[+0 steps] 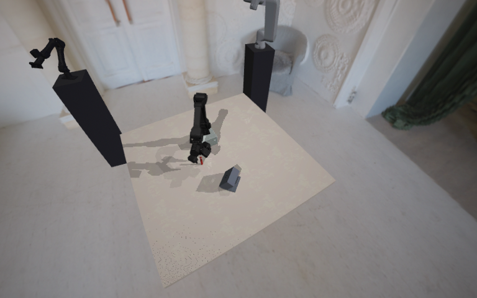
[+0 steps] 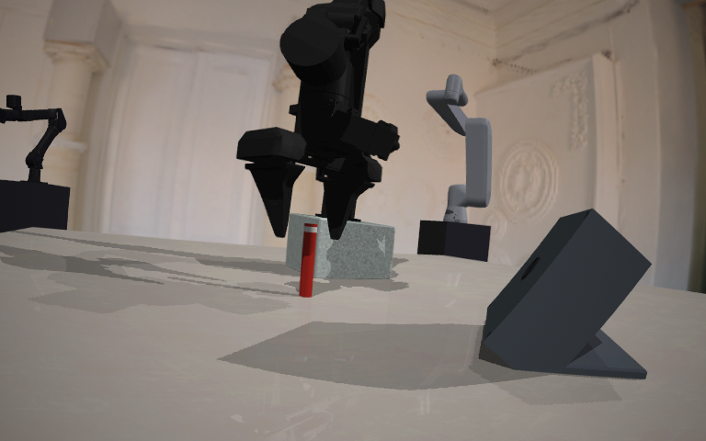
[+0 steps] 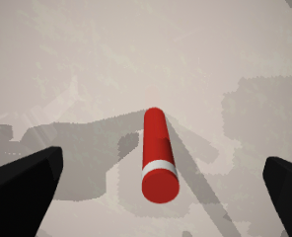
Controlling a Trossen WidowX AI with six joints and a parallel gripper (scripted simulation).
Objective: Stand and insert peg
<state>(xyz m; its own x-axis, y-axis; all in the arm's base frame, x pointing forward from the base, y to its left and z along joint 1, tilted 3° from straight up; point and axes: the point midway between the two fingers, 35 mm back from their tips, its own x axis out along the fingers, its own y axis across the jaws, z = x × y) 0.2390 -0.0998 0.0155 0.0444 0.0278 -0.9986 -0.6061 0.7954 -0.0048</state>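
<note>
Now: the red peg 10 mm below my gripper tip. Also, from my gripper tip: dark sloped panel 220 mm ahead, 140 mm to the left, 20 mm below; then panel foot 230 mm ahead, 160 mm to the left, 60 mm below.
</note>
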